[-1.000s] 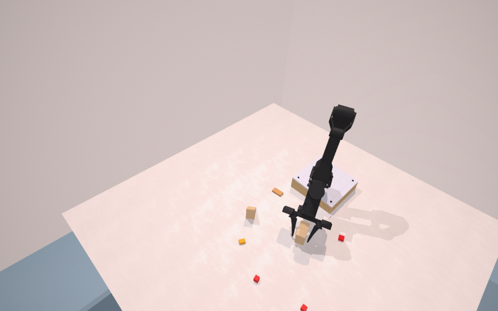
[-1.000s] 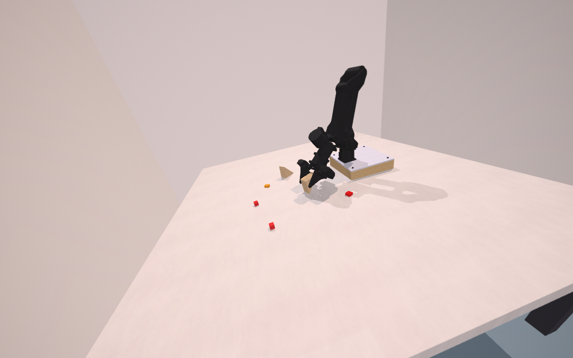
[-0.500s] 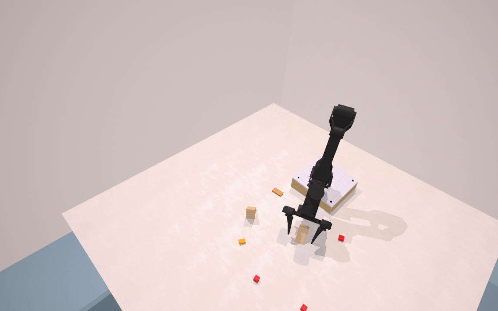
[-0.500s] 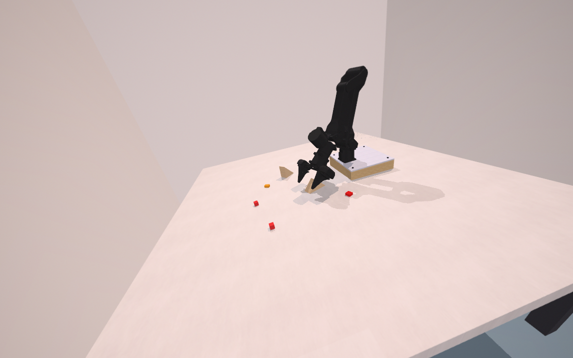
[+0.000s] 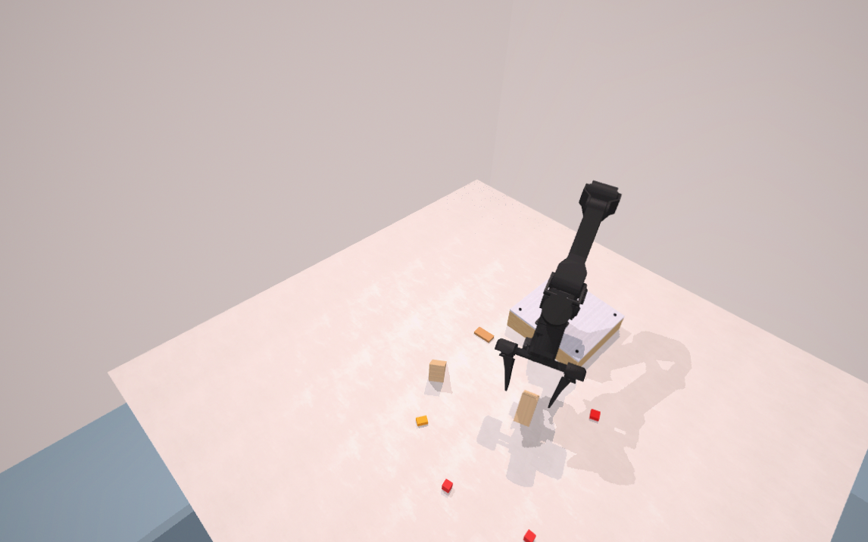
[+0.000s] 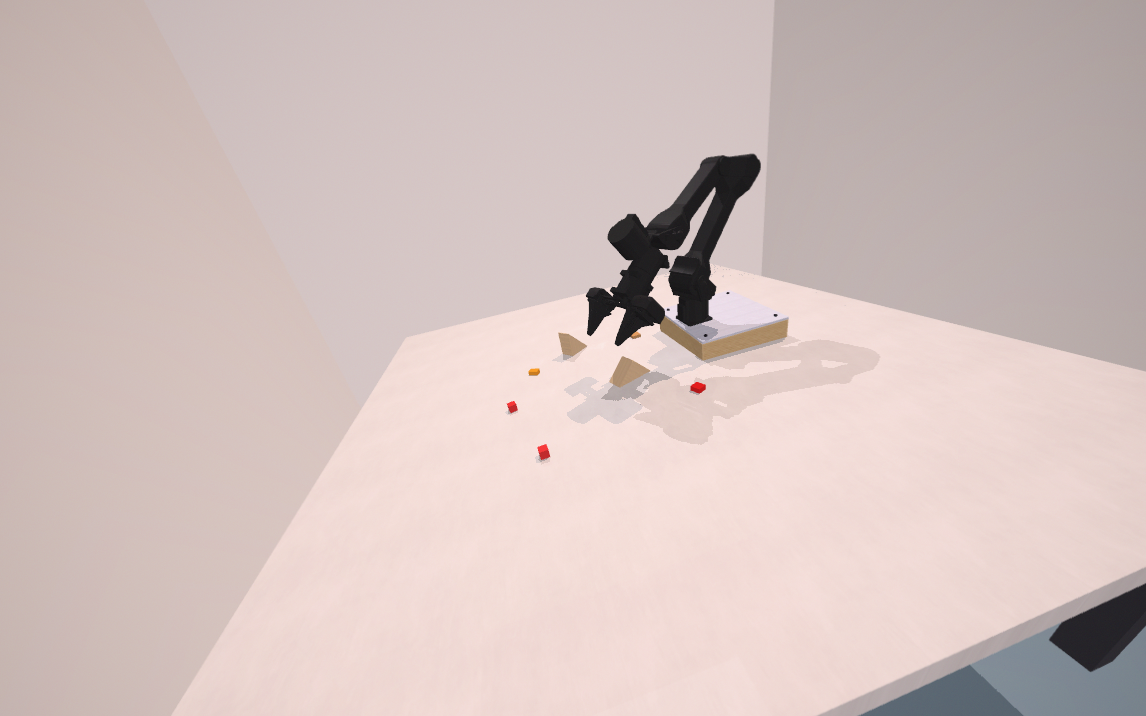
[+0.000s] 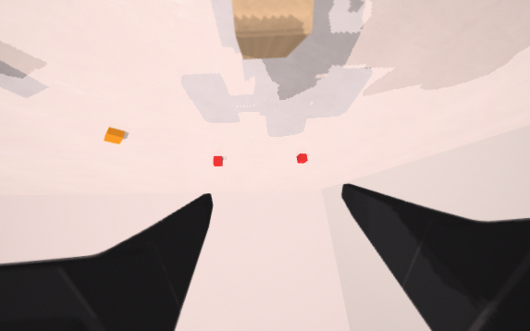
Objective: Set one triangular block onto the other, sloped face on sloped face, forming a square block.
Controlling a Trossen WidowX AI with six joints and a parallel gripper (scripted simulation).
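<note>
Now: gripper tip 6 cm past the triangular block, 2 cm to the left of it and 9 cm above it. Also, from my gripper tip: small orange block: 14 cm ahead, 17 cm to the right, 11 cm below.
</note>
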